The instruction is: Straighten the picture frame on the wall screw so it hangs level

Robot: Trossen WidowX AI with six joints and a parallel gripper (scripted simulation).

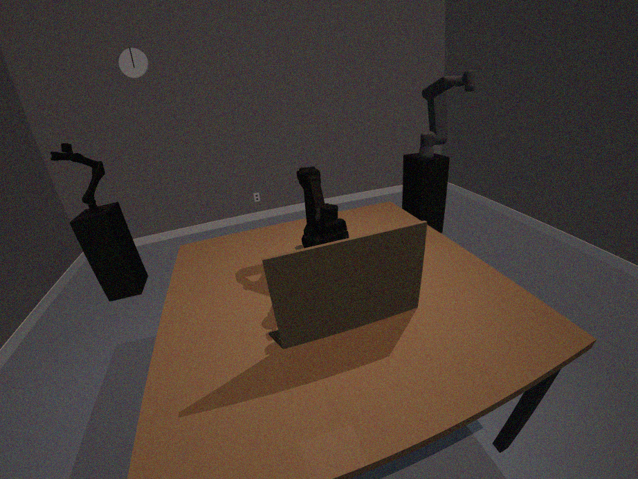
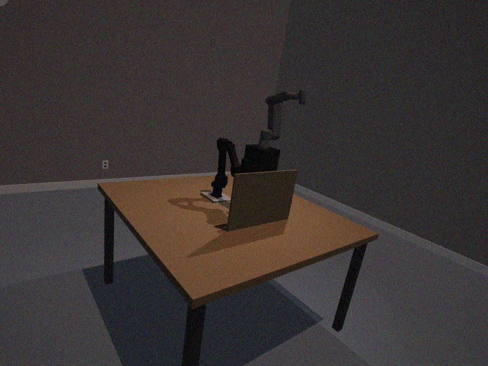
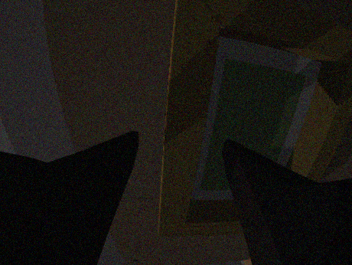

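The picture frame lies 1 cm ahead of my gripper tip, 1 cm to the left of it and 5 cm below it. The rest, counted from my gripper tip: wall panel (2 cm ahead, 1 cm to the right, 7 cm below).
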